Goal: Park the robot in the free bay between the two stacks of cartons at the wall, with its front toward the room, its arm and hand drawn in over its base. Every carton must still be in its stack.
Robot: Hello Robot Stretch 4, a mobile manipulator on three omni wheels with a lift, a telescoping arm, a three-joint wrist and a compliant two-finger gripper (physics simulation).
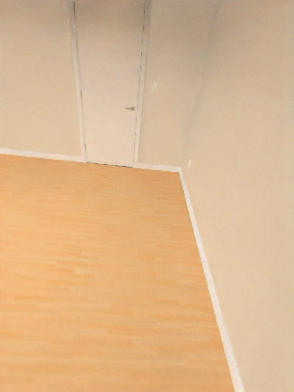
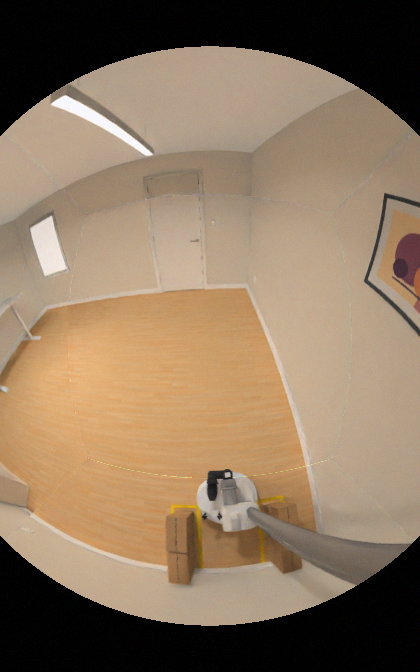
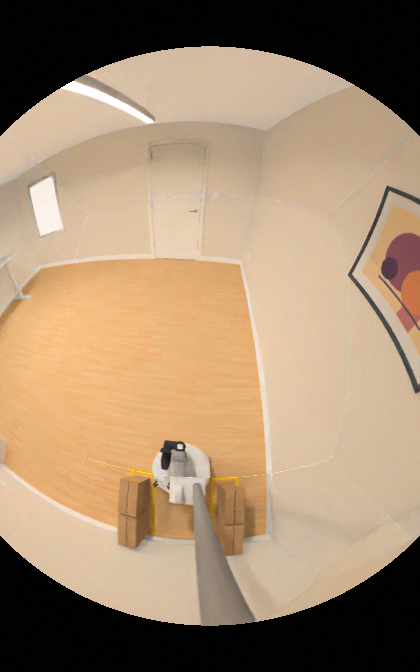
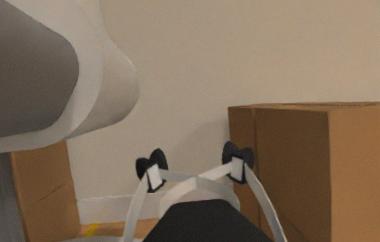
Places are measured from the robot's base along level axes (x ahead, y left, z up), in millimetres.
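Pixels of known places: gripper, fingertip midpoint: (image 4: 194,158).
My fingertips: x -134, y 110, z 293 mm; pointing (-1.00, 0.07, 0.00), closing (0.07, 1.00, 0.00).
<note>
Behind a point stands the place of what it marks.
The round white base (image 2: 245,485) (image 3: 202,465) stands at the mouth of the bay (image 2: 225,552) (image 3: 170,522), its rear part between the front ends of the stacks and the rest out toward the room. Bay floor shows between it and the wall. The left carton stack (image 2: 179,537) (image 3: 134,505) (image 4: 295,170) @(x -191, y 257, z 244 mm) and the right carton stack (image 2: 285,511) (image 3: 235,500) (image 4: 45,190) @(x -480, y -263, z 167 mm) stand upright; the mast partly hides the right one. The arm and hand are folded over the base. My gripper (image 2: 212,516) (image 4: 194,158) @(x -134, y 110, z 293 mm) is open and empty, close to the left stack.
Yellow tape (image 2: 200,542) (image 3: 153,515) edges the bay. The side wall (image 1: 250,200) @(x 1065, y -724, z 870 mm) runs beyond the right stack. A door (image 1: 110,90) @(x 3087, y 403, z 1085 mm) (image 2: 177,250) (image 3: 177,220) is across the room. A pale box (image 2: 12,490) stands at the far left by the wall.
</note>
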